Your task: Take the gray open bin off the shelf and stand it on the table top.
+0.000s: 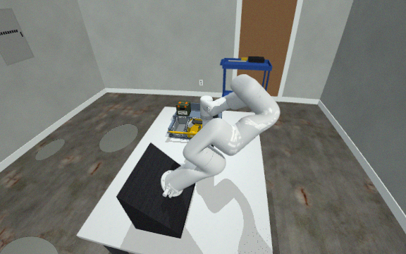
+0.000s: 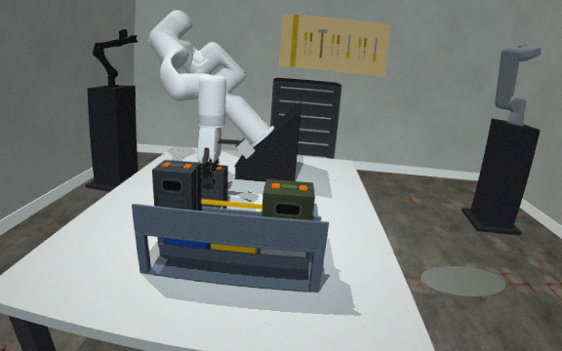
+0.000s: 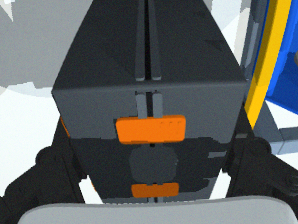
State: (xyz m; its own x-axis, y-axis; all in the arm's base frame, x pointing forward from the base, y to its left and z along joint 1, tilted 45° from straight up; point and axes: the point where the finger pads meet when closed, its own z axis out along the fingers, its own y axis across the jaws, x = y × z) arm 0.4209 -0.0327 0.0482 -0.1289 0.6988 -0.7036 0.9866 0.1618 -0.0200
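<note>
The yellow bar is 120 mm to the left of my hand, 60 mm ahead of it and 50 mm below it. The rest, counted from my hand: blue bin 180 mm ahead, 60 mm below, 20 mm to the left; then gray open bin 250 mm to the left, 150 mm ahead, 60 mm below; then yellow bin 170 mm ahead, 130 mm to the left, 60 mm below.
</note>
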